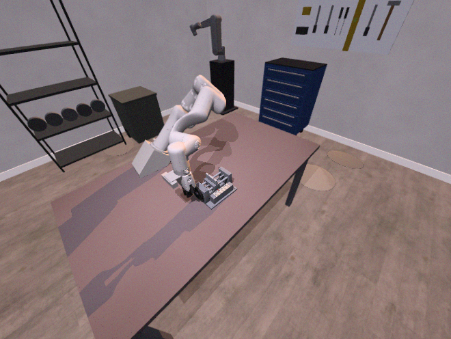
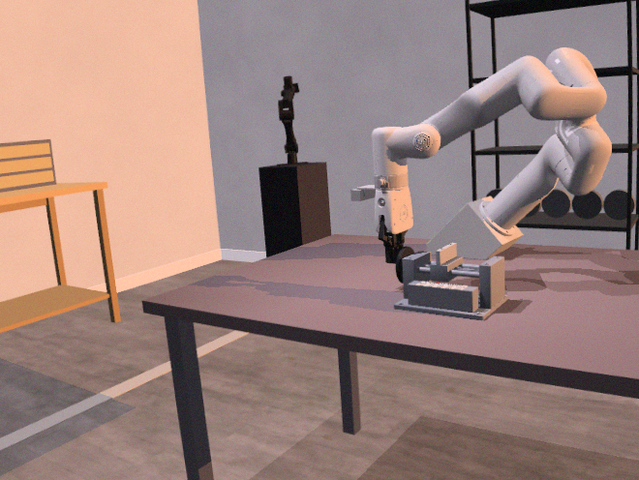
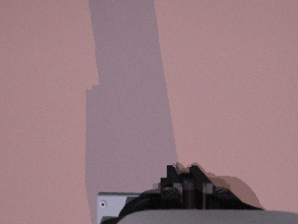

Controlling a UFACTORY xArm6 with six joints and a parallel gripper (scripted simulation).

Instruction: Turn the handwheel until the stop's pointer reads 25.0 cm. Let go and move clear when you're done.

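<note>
Now: the black handwheel 1 cm ahead of my hand, 2 cm to the left of it and 1 cm below it. Also, from my hand: sliding stop block (3 cm ahead, 14 cm to the left).
</note>
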